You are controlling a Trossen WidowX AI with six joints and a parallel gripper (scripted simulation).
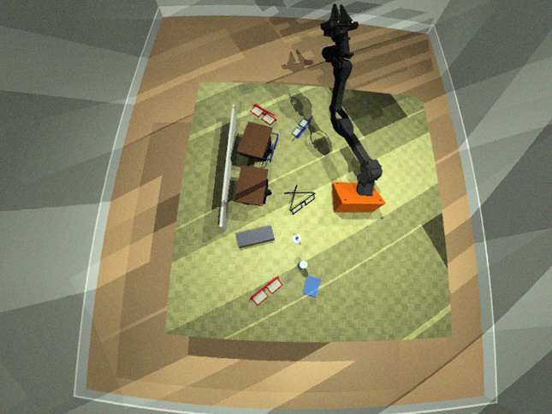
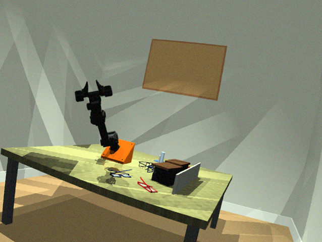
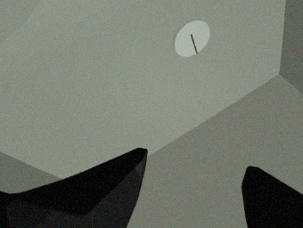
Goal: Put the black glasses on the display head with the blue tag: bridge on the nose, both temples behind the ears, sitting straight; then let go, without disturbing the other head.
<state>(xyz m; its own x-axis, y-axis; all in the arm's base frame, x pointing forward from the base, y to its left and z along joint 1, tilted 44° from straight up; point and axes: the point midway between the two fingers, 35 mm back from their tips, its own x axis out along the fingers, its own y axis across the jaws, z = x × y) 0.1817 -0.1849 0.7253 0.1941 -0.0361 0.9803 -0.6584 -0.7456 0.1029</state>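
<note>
My gripper tip is now 88 cm to the right of the white post, 46 cm above it and 4 cm short of it. Also, from my gripper tip: black case 90 cm to the left, 47 cm below, 23 cm ahead; then white panel 59 cm to the left, 43 cm below, 39 cm ahead; then blue card 108 cm to the left, 49 cm below, 5 cm behind.
</note>
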